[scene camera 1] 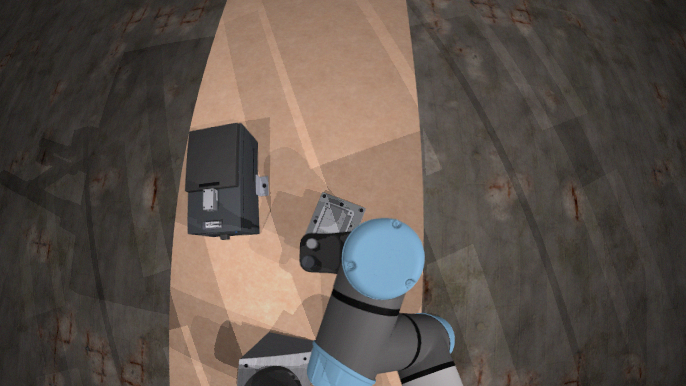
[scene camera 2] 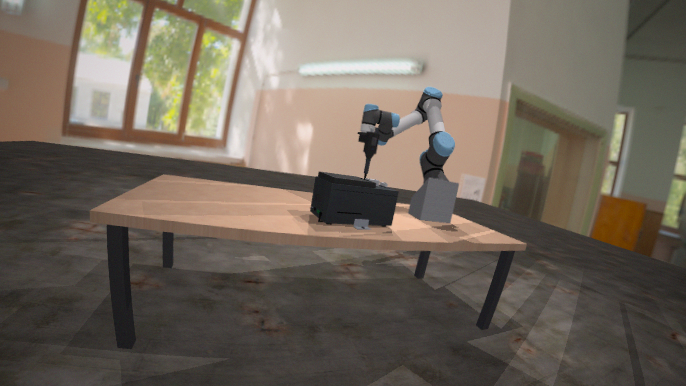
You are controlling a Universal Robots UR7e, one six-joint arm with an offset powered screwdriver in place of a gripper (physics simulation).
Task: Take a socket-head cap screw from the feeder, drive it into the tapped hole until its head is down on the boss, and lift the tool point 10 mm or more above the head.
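The black screw feeder stands on the table, with a small silver block on its lower step. The grey metal part with holes and a raised inner frame lies right of the feeder in scene camera 1; its lower end is hidden under my arm. My screwdriver points down, its tip showing at the feeder's top edge in scene camera 2. From above, its dark housing overlaps the metal part's lower end and is apart from the feeder. The tip is hidden there. Any screw on the bit, and the tapped hole, cannot be made out.
My blue-capped wrist is above the right side of the metal part in scene camera 1. The grey robot pedestal stands on the wooden table. A metal bracket sticks out from the feeder's right side.
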